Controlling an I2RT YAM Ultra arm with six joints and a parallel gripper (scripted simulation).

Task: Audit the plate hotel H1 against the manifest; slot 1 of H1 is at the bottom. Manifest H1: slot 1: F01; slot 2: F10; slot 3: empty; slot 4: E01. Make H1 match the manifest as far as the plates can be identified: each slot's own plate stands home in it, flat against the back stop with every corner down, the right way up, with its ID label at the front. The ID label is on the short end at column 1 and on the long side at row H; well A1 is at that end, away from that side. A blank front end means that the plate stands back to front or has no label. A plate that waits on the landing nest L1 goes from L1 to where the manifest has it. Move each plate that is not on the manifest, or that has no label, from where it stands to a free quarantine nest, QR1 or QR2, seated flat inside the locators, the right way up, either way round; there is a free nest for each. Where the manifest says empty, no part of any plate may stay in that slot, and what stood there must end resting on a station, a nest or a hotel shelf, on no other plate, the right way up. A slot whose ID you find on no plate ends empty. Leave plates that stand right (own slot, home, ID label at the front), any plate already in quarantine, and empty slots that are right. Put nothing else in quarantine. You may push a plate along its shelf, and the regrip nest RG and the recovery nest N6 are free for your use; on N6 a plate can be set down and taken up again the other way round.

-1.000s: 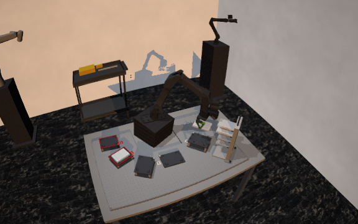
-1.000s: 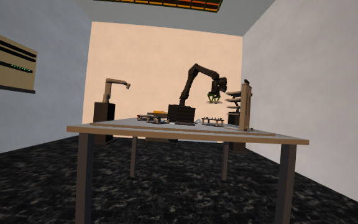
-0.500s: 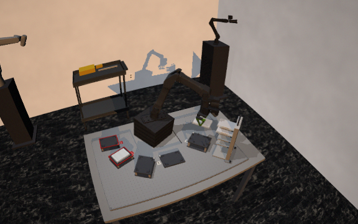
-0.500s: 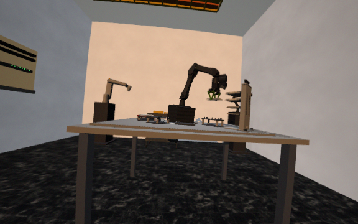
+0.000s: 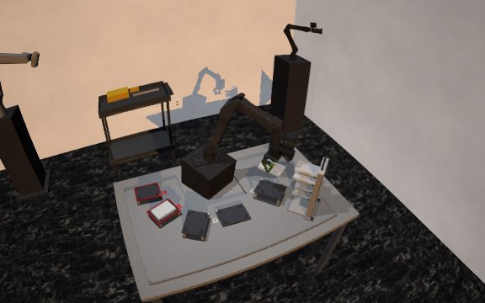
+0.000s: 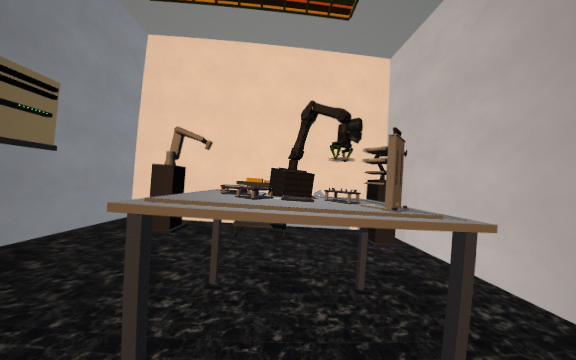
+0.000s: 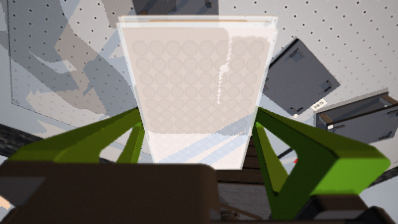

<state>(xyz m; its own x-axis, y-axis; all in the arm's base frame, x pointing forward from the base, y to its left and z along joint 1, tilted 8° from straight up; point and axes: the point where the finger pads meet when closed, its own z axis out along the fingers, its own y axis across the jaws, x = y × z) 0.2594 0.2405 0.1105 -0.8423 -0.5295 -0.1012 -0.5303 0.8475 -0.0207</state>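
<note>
The N6 tag is 340 mm to the right of my hand, 240 mm below it and 30 mm ahead of it. Round my hand: white plate right at my hand; A1 mark 180 mm below, 100 mm behind, 20 mm to the left; dark regrip nest 180 mm below, 20 mm to the left, 10 mm behind.
</note>
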